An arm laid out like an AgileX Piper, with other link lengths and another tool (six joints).
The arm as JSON. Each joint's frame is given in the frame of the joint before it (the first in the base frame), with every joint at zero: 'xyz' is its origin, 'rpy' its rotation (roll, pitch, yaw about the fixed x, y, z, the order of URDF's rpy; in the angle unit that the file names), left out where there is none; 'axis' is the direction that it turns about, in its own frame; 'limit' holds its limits. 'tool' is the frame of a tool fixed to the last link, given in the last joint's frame.
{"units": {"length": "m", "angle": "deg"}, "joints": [
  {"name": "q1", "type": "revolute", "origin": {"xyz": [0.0, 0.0, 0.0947]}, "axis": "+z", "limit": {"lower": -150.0, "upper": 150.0}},
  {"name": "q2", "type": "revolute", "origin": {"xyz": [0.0, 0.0, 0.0], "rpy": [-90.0, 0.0, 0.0]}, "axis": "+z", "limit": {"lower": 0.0, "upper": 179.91}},
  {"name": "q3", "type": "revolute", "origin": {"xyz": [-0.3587, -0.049, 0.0]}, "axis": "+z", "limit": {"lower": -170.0, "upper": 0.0}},
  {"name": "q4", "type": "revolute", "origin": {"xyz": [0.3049, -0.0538, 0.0], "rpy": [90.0, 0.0, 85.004]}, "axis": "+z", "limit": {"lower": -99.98, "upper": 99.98}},
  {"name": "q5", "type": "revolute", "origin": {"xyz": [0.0, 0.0, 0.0], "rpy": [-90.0, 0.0, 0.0]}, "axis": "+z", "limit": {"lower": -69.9, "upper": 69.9}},
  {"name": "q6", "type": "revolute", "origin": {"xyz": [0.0, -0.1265, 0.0], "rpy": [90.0, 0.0, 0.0]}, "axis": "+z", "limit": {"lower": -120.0, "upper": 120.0}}
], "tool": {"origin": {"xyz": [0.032, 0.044, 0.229], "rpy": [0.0, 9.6, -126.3]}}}
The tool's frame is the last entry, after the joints.
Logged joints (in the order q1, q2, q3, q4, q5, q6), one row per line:
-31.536 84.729 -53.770 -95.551 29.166 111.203
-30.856 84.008 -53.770 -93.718 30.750 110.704
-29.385 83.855 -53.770 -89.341 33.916 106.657
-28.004 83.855 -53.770 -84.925 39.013 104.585
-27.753 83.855 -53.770 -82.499 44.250 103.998
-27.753 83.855 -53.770 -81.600 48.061 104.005
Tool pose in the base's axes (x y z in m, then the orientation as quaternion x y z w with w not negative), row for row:
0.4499 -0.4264 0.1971 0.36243 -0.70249 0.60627 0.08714
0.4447 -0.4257 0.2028 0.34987 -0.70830 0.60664 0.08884
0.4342 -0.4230 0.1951 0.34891 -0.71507 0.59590 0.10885
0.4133 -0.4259 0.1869 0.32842 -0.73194 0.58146 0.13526
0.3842 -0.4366 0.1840 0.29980 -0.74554 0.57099 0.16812
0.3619 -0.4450 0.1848 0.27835 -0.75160 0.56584 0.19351
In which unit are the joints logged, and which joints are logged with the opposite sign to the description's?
The joints are logged in degrees. Opposite sign: none.
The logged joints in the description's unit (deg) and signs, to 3 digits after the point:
-31.536 84.729 -53.770 -95.551 29.166 111.203
-30.856 84.008 -53.770 -93.718 30.750 110.704
-29.385 83.855 -53.770 -89.341 33.916 106.657
-28.004 83.855 -53.770 -84.925 39.013 104.585
-27.753 83.855 -53.770 -82.499 44.250 103.998
-27.753 83.855 -53.770 -81.600 48.061 104.005

